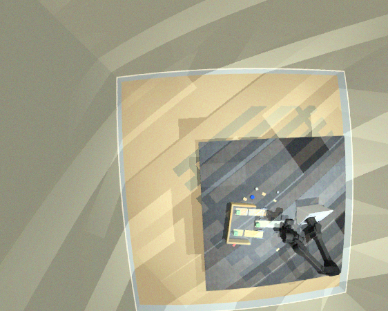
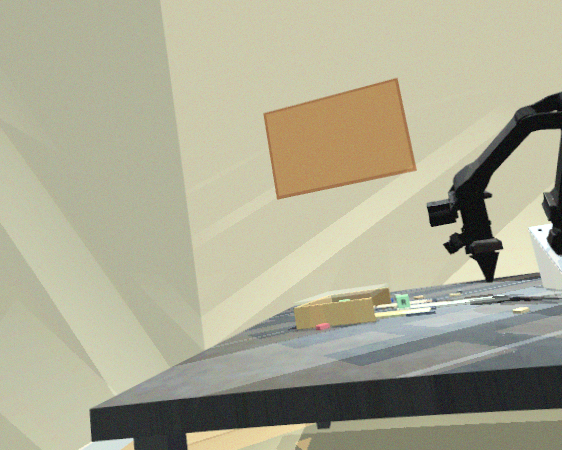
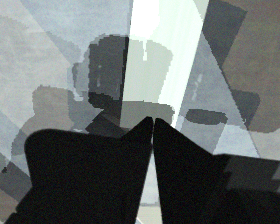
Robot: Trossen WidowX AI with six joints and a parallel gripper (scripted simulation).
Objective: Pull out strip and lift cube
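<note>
Right now the pale strip is 10 cm ahead of my gripper tip, 4 cm below it and 1 cm to the right of it. From my gripper tip the other things lie so: pink piece (39 cm ahead, 15 cm to the left, 4 cm below).
</note>
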